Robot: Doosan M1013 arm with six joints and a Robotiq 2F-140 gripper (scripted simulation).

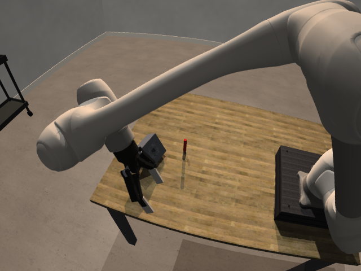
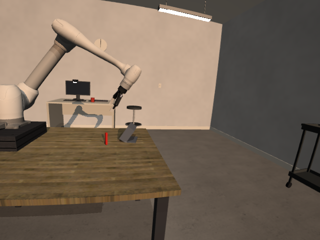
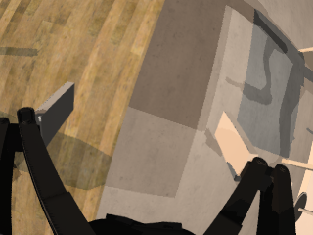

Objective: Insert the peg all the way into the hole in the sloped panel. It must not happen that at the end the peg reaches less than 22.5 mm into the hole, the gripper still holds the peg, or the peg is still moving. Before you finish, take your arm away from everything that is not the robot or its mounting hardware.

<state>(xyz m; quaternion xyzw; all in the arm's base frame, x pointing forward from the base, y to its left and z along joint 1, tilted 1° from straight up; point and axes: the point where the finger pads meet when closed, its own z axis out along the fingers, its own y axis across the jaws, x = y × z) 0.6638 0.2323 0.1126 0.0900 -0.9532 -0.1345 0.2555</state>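
The peg is 380 mm to the right of my hand, 160 mm below it and 10 mm behind it.
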